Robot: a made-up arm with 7 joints. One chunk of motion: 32 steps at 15 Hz.
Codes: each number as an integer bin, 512 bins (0 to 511) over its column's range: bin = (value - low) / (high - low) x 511, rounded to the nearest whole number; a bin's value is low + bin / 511 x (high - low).
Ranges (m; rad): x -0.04..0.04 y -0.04..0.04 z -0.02..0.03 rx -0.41..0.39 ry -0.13..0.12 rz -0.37..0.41
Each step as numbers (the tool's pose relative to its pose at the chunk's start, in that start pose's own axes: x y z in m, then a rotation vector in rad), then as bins.
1 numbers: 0.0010 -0.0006 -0.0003 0.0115 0.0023 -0.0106
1 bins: 262 252 201 269 270 235
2 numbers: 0.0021 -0.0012 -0.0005 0.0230 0.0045 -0.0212
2 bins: 269 248 199 277 275 229
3 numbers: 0.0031 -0.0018 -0.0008 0.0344 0.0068 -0.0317
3 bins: 275 244 196 284 280 222
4 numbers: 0.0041 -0.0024 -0.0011 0.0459 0.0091 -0.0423
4 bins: 282 240 193 291 284 215
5 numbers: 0.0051 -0.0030 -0.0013 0.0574 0.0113 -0.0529
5 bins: 288 236 191 299 289 208
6 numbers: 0.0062 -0.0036 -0.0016 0.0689 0.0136 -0.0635
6 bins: 295 233 188 306 294 201
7 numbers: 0.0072 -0.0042 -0.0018 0.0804 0.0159 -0.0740
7 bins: 301 229 186 313 298 194
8 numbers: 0.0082 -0.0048 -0.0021 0.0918 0.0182 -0.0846
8 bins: 308 225 183 321 303 187
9 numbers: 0.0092 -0.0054 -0.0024 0.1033 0.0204 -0.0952
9 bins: 314 221 180 328 307 180
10 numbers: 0.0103 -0.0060 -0.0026 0.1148 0.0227 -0.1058
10 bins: 321 217 178 335 312 173
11 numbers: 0.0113 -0.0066 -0.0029 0.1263 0.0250 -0.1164
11 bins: 328 213 175 343 317 166
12 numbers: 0.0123 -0.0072 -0.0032 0.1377 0.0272 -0.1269
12 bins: 334 210 172 350 321 159
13 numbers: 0.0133 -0.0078 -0.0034 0.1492 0.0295 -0.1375
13 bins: 340 206 170 357 326 152
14 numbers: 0.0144 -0.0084 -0.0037 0.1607 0.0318 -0.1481
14 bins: 347 202 167 365 331 145
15 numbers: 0.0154 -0.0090 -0.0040 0.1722 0.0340 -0.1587
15 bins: 354 198 164 372 335 138
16 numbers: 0.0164 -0.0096 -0.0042 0.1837 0.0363 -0.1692
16 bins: 360 194 161 379 340 132
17 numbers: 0.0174 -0.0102 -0.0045 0.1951 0.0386 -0.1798
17 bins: 367 190 158 387 345 125
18 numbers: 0.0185 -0.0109 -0.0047 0.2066 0.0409 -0.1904
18 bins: 374 186 156 394 349 118
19 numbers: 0.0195 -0.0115 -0.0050 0.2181 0.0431 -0.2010
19 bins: 380 182 153 401 354 111
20 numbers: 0.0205 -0.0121 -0.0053 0.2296 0.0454 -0.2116
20 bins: 386 178 150 409 359 104
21 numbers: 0.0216 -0.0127 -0.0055 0.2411 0.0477 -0.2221
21 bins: 393 174 148 416 363 97
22 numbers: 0.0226 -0.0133 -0.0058 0.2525 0.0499 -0.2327
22 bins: 400 171 145 423 368 90
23 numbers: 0.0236 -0.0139 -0.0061 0.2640 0.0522 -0.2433
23 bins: 406 167 142 431 372 83
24 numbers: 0.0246 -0.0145 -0.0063 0.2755 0.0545 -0.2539
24 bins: 413 163 140 438 377 76
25 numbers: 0.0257 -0.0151 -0.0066 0.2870 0.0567 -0.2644
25 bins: 420 159 137 445 382 69
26 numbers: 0.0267 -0.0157 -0.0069 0.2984 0.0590 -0.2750
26 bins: 426 155 134 452 386 62
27 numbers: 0.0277 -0.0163 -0.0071 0.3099 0.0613 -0.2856
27 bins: 432 151 132 460 391 55
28 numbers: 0.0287 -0.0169 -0.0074 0.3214 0.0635 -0.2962
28 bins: 439 148 129 467 396 48
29 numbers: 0.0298 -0.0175 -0.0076 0.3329 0.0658 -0.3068
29 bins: 446 144 127 475 400 41
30 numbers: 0.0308 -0.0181 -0.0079 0.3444 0.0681 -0.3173
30 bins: 452 140 124 482 405 35
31 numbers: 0.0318 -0.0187 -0.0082 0.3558 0.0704 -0.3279
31 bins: 459 136 121 489 410 28
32 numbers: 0.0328 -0.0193 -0.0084 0.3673 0.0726 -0.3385
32 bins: 465 132 119 497 414 21
